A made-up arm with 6 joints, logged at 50 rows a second.
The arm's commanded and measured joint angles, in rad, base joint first. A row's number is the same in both.
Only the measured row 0 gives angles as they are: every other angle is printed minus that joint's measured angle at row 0.
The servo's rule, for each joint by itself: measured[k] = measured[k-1] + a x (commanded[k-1-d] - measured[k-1]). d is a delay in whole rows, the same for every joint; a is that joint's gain. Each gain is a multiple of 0.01, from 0.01 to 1. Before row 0 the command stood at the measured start. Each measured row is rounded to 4 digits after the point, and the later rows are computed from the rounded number. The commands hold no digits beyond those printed.
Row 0, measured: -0.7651, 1.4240, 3.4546, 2.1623, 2.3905, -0.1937
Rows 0 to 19, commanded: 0.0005, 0.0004, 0.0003, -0.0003, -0.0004, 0.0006; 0.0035, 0.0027, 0.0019, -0.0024, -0.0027, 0.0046; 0.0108, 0.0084, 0.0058, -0.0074, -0.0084, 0.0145; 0.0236, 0.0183, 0.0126, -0.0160, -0.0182, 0.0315; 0.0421, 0.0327, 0.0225, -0.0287, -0.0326, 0.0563; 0.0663, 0.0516, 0.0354, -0.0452, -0.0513, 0.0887; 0.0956, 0.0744, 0.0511, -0.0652, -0.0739, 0.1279; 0.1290, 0.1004, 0.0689, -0.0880, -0.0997, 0.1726; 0.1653, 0.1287, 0.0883, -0.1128, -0.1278, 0.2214; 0.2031, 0.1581, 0.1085, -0.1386, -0.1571, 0.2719; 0.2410, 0.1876, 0.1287, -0.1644, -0.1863, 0.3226; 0.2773, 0.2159, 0.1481, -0.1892, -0.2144, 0.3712; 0.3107, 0.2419, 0.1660, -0.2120, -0.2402, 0.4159; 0.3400, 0.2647, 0.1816, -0.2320, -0.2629, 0.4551; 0.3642, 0.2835, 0.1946, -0.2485, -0.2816, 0.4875; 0.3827, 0.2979, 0.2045, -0.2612, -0.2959, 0.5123; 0.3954, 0.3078, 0.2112, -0.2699, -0.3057, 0.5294; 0.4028, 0.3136, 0.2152, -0.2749, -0.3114, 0.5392; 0.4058, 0.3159, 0.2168, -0.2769, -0.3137, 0.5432; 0.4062, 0.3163, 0.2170, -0.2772, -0.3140, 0.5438
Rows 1 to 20, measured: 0.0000, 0.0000, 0.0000, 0.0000, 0.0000, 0.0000; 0.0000, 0.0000, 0.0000, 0.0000, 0.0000, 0.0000; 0.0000, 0.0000, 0.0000, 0.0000, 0.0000, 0.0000; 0.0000, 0.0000, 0.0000, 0.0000, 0.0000, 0.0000; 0.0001, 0.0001, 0.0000, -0.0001, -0.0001, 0.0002; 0.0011, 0.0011, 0.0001, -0.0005, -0.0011, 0.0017; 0.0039, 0.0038, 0.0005, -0.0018, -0.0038, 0.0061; 0.0096, 0.0092, 0.0013, -0.0045, -0.0091, 0.0147; 0.0190, 0.0179, 0.0028, -0.0091, -0.0178, 0.0288; 0.0327, 0.0304, 0.0051, -0.0160, -0.0302, 0.0492; 0.0509, 0.0467, 0.0083, -0.0253, -0.0464, 0.0760; 0.0735, 0.0666, 0.0125, -0.0372, -0.0661, 0.1088; 0.1001, 0.0896, 0.0178, -0.0516, -0.0889, 0.1471; 0.1300, 0.1149, 0.0241, -0.0681, -0.1141, 0.1895; 0.1622, 0.1418, 0.0314, -0.0864, -0.1408, 0.2348; 0.1956, 0.1692, 0.0396, -0.1059, -0.1680, 0.2812; 0.2290, 0.1961, 0.0484, -0.1261, -0.1947, 0.3270; 0.2612, 0.2215, 0.0577, -0.1462, -0.2199, 0.3706; 0.2911, 0.2444, 0.0673, -0.1656, -0.2427, 0.4103; 0.3177, 0.2642, 0.0769, -0.1838, -0.2624, 0.4450
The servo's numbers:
d 4
a 0.29 0.37 0.07 0.19 0.37 0.34

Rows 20 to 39, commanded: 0.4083, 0.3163, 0.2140, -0.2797, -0.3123, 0.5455; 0.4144, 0.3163, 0.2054, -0.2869, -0.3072, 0.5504; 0.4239, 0.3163, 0.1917, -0.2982, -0.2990, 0.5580; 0.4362, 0.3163, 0.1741, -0.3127, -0.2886, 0.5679; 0.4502, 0.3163, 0.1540, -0.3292, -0.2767, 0.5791; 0.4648, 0.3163, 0.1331, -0.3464, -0.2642, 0.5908; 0.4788, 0.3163, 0.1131, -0.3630, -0.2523, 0.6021; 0.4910, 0.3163, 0.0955, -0.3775, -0.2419, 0.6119; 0.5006, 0.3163, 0.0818, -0.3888, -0.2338, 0.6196; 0.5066, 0.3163, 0.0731, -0.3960, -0.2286, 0.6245; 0.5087, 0.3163, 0.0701, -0.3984, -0.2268, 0.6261; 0.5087, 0.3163, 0.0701, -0.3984, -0.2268, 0.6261; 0.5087, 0.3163, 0.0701, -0.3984, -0.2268, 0.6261; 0.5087, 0.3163, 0.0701, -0.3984, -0.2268, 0.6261; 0.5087, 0.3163, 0.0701, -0.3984, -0.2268, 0.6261; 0.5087, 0.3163, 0.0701, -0.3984, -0.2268, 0.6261; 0.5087, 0.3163, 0.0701, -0.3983, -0.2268, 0.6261; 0.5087, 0.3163, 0.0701, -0.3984, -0.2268, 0.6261; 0.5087, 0.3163, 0.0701, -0.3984, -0.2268, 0.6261; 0.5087, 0.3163, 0.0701, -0.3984, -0.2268, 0.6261
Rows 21 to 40, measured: 0.3402, 0.2803, 0.0863, -0.2002, -0.2784, 0.4737; 0.3584, 0.2926, 0.0953, -0.2144, -0.2906, 0.4960; 0.3721, 0.3012, 0.1038, -0.2263, -0.2991, 0.5120; 0.3820, 0.3068, 0.1117, -0.2360, -0.3046, 0.5228; 0.3896, 0.3103, 0.1189, -0.2443, -0.3074, 0.5305; 0.3968, 0.3125, 0.1250, -0.2524, -0.3073, 0.5373; 0.4047, 0.3139, 0.1297, -0.2611, -0.3042, 0.5443; 0.4138, 0.3148, 0.1328, -0.2709, -0.2984, 0.5523; 0.4244, 0.3154, 0.1343, -0.2820, -0.2904, 0.5614; 0.4361, 0.3157, 0.1342, -0.2942, -0.2807, 0.5714; 0.4485, 0.3159, 0.1327, -0.3073, -0.2702, 0.5818; 0.4608, 0.3160, 0.1301, -0.3206, -0.2597, 0.5920; 0.4723, 0.3161, 0.1267, -0.3336, -0.2501, 0.6014; 0.4822, 0.3162, 0.1229, -0.3455, -0.2421, 0.6093; 0.4899, 0.3162, 0.1192, -0.3556, -0.2364, 0.6150; 0.4954, 0.3162, 0.1158, -0.3637, -0.2328, 0.6188; 0.4993, 0.3162, 0.1126, -0.3703, -0.2306, 0.6213; 0.5020, 0.3162, 0.1096, -0.3756, -0.2292, 0.6229; 0.5039, 0.3162, 0.1068, -0.3799, -0.2283, 0.6240; 0.5053, 0.3162, 0.1042, -0.3834, -0.2277, 0.6247
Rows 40 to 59, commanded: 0.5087, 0.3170, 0.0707, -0.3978, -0.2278, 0.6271; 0.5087, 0.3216, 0.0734, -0.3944, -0.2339, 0.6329; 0.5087, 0.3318, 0.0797, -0.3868, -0.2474, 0.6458; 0.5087, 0.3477, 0.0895, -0.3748, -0.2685, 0.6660; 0.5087, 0.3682, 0.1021, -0.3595, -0.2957, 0.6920; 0.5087, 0.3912, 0.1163, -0.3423, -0.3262, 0.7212; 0.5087, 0.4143, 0.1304, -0.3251, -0.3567, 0.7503; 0.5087, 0.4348, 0.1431, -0.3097, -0.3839, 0.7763; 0.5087, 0.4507, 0.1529, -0.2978, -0.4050, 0.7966; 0.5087, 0.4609, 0.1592, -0.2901, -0.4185, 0.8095; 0.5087, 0.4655, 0.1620, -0.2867, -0.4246, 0.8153; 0.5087, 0.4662, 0.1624, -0.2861, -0.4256, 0.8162; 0.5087, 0.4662, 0.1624, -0.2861, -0.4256, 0.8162; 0.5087, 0.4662, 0.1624, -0.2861, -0.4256, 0.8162; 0.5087, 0.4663, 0.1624, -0.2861, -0.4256, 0.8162; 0.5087, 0.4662, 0.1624, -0.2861, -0.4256, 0.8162; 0.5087, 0.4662, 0.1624, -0.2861, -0.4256, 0.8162; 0.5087, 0.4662, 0.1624, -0.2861, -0.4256, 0.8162; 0.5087, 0.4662, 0.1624, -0.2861, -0.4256, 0.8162; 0.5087, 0.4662, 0.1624, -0.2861, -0.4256, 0.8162
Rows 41 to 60, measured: 0.5063, 0.3162, 0.1018, -0.3862, -0.2274, 0.6252; 0.5070, 0.3162, 0.0996, -0.3885, -0.2272, 0.6255; 0.5075, 0.3162, 0.0975, -0.3904, -0.2271, 0.6257; 0.5078, 0.3162, 0.0956, -0.3919, -0.2270, 0.6258; 0.5081, 0.3165, 0.0939, -0.3930, -0.2273, 0.6262; 0.5083, 0.3184, 0.0925, -0.3933, -0.2297, 0.6285; 0.5084, 0.3234, 0.0916, -0.3921, -0.2362, 0.6344; 0.5085, 0.3324, 0.0915, -0.3888, -0.2482, 0.6451; 0.5086, 0.3456, 0.0922, -0.3832, -0.2658, 0.6610; 0.5086, 0.3625, 0.0939, -0.3754, -0.2881, 0.6815; 0.5086, 0.3817, 0.0965, -0.3658, -0.3135, 0.7049; 0.5086, 0.4013, 0.0998, -0.3551, -0.3395, 0.7292; 0.5086, 0.4196, 0.1035, -0.3442, -0.3637, 0.7521; 0.5086, 0.4349, 0.1074, -0.3339, -0.3840, 0.7716; 0.5086, 0.4462, 0.1112, -0.3249, -0.3990, 0.7865; 0.5086, 0.4536, 0.1148, -0.3175, -0.4088, 0.7966; 0.5086, 0.4583, 0.1181, -0.3115, -0.4150, 0.8033; 0.5086, 0.4612, 0.1212, -0.3067, -0.4189, 0.8077; 0.5086, 0.4631, 0.1241, -0.3028, -0.4214, 0.8106; 0.5086, 0.4642, 0.1268, -0.2996, -0.4230, 0.8125
